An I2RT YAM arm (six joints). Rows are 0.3 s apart.
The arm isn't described. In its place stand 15 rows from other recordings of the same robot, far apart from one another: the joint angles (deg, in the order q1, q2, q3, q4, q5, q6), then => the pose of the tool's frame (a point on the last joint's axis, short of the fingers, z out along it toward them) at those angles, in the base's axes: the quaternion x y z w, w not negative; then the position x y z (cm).
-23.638, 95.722, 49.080, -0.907, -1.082, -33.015 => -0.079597 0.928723 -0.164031 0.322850 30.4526 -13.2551 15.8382
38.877, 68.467, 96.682, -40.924, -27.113, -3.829 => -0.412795 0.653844 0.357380 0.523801 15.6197 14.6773 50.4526
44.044, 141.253, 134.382, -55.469, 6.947, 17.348 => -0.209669 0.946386 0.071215 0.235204 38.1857 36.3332 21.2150
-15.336, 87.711, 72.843, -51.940, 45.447, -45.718 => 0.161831 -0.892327 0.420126 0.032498 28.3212 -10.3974 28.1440
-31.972, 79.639, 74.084, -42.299, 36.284, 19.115 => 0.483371 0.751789 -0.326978 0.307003 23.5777 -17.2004 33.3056
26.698, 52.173, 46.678, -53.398, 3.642, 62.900 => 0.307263 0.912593 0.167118 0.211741 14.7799 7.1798 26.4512
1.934, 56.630, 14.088, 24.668, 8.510, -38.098 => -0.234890 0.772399 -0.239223 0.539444 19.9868 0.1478 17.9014
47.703, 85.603, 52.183, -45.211, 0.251, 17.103 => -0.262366 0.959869 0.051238 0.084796 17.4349 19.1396 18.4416
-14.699, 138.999, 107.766, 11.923, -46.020, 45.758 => 0.182600 0.762542 0.449765 0.427667 54.1410 -11.5542 17.8326
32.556, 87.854, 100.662, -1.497, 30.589, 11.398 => 0.088256 0.638585 0.124083 0.754336 29.4914 16.6794 51.0660
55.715, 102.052, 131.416, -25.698, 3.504, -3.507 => -0.318488 0.605520 0.301988 0.663862 20.9395 30.3273 55.1114
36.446, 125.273, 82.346, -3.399, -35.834, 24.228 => -0.207775 0.866035 0.425226 0.161230 36.0661 29.2259 13.1708
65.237, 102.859, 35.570, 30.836, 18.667, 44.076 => -0.089947 0.879411 0.278819 0.375242 14.2432 28.1573 10.4035
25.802, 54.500, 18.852, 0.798, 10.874, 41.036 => 0.160439 0.868818 0.183702 0.430893 17.4134 7.6728 17.2135
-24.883, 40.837, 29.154, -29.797, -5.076, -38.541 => -0.126365 0.902171 -0.181422 0.370413 14.1341 -6.2085 22.2777
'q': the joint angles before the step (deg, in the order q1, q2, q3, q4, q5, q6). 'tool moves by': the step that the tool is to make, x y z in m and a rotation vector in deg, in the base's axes. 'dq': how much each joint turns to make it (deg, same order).
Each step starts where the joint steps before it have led.
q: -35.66, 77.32, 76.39, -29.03, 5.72, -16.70
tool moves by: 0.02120, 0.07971, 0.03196, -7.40, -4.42, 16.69
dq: 15.93, -4.36, 1.23, 2.23, 1.26, -4.40
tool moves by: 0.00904, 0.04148, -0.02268, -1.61, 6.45, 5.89
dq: 9.17, -0.46, -3.46, -2.55, 4.33, -1.58
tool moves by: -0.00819, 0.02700, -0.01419, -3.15, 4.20, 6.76
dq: 5.44, -2.56, -3.87, -1.63, 0.65, -3.95
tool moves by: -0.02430, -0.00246, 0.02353, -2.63, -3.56, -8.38
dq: 0.11, -4.21, 1.71, -2.75, 8.54, 2.19
